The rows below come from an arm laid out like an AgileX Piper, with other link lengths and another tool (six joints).
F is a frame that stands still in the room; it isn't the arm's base.
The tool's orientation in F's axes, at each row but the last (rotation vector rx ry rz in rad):
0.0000, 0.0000, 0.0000
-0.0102, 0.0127, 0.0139
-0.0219, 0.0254, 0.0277
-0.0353, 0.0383, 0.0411
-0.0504, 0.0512, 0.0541
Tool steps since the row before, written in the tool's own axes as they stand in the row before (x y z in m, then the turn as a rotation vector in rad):
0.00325, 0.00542, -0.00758, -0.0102, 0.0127, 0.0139
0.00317, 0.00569, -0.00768, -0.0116, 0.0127, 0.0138
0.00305, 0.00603, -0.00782, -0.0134, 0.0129, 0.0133
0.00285, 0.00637, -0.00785, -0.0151, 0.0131, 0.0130
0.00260, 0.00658, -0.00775, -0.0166, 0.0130, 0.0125
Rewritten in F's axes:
0.00325, 0.00542, -0.00758, -0.0102, 0.0127, 0.0139
0.00299, 0.00565, -0.00778, -0.0116, 0.0127, 0.0138
0.00268, 0.00594, -0.00802, -0.0134, 0.0128, 0.0134
0.00228, 0.00619, -0.00817, -0.0151, 0.0129, 0.0131
0.00184, 0.00630, -0.00819, -0.0167, 0.0127, 0.0127

